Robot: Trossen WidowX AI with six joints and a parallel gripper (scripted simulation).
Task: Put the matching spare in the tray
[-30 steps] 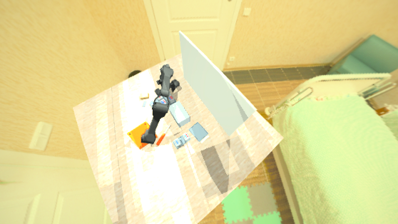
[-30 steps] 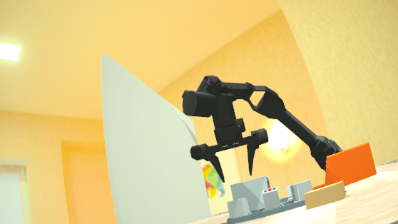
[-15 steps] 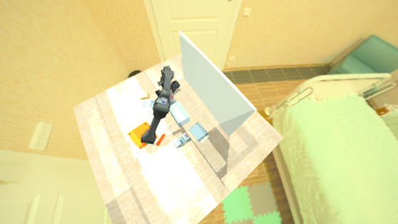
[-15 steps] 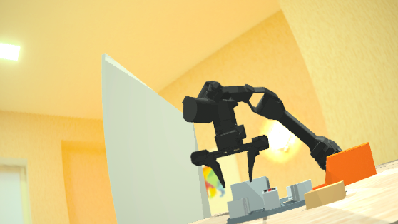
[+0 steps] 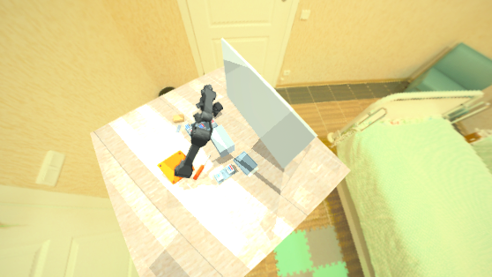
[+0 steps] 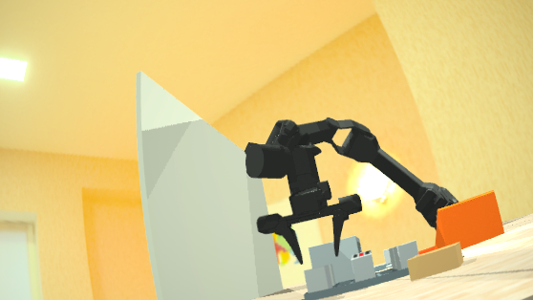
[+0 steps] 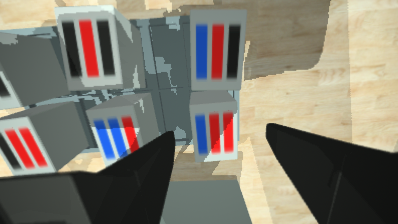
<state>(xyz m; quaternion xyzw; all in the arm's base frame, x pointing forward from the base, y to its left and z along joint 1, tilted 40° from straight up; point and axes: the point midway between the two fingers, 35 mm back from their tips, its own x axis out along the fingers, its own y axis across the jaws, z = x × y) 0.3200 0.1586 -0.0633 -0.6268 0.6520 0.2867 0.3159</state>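
My gripper tip is 4 cm past the grey mounted unit, 16 cm to the left of it and 1 cm above it. The rest, counted from my gripper tip: striped spare: 10 cm behind, 34 cm to the right, 2 cm below; then tan block: 16 cm behind, 18 cm to the left, 5 cm below.
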